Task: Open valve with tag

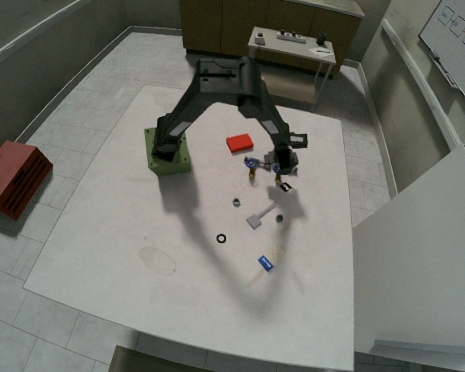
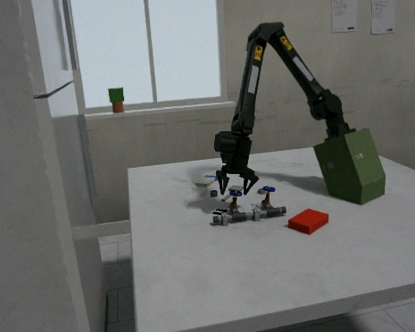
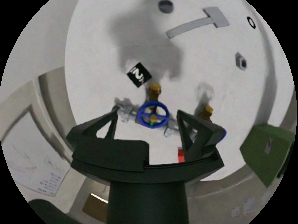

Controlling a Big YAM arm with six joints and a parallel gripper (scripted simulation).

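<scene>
My hand is 4 cm short of the small black tag, 3 cm to the left of it and 8 cm above it. The rest, counted from my hand: grey paddle-shaped tool: 6 cm behind, 20 cm to the right, 8 cm below; then red block: 21 cm behind, 17 cm to the left, 7 cm below; then blue card: 2 cm ahead, 37 cm to the right, 8 cm below.
</scene>
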